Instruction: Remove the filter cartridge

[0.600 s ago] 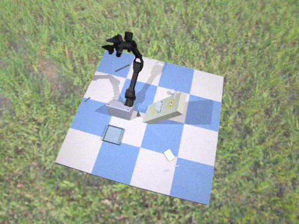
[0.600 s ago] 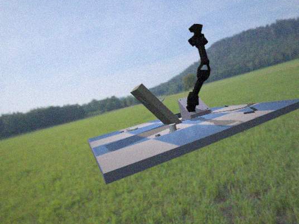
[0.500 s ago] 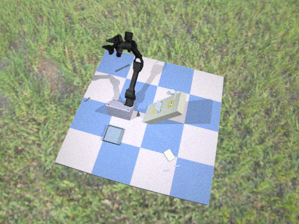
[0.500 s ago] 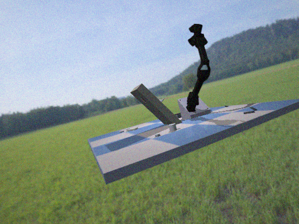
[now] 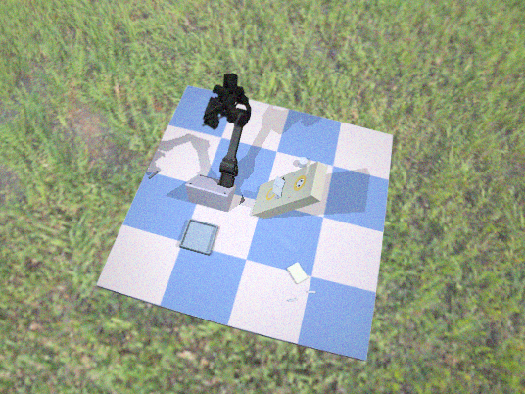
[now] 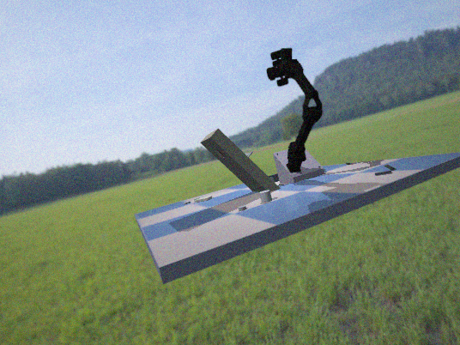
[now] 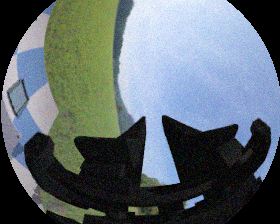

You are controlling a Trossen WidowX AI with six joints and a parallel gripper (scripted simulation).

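Right now my gripper tip is 420 mm short of the round grey filter cartridge, 100 mm to the right of it and 390 mm above it. Round my gripper tip: tray 40 mm ahead, 240 mm to the right, 640 mm below; white block 550 mm ahead, 220 mm to the right, 650 mm below.
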